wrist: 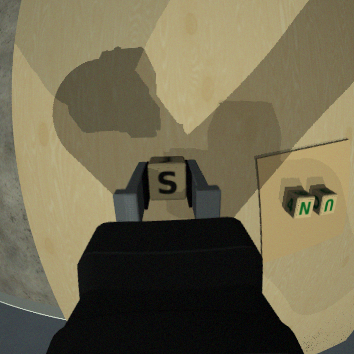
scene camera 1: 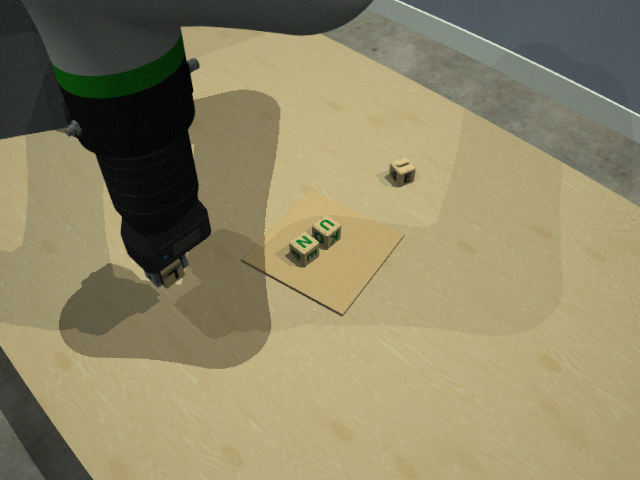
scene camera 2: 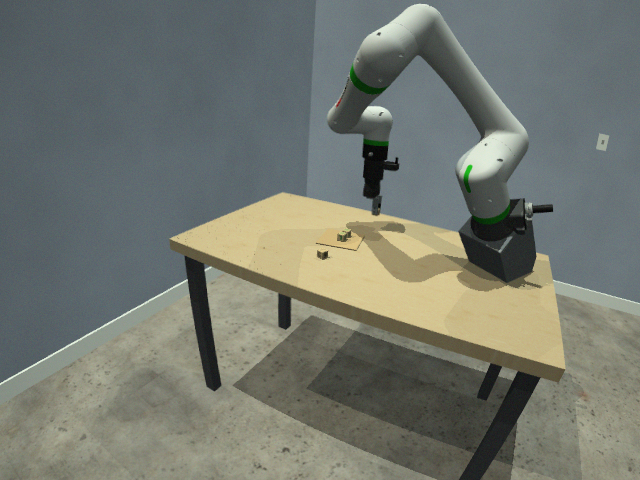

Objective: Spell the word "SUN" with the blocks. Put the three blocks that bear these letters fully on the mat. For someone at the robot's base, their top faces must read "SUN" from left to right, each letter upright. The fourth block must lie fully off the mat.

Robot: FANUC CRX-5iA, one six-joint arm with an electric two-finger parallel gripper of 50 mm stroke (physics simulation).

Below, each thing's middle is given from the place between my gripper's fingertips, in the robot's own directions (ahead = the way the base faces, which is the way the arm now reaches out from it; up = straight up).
Labels:
I see my gripper 180 mm to the right of the mat [scene camera 1: 335,279], 60 mm above it and 40 mm short of it.

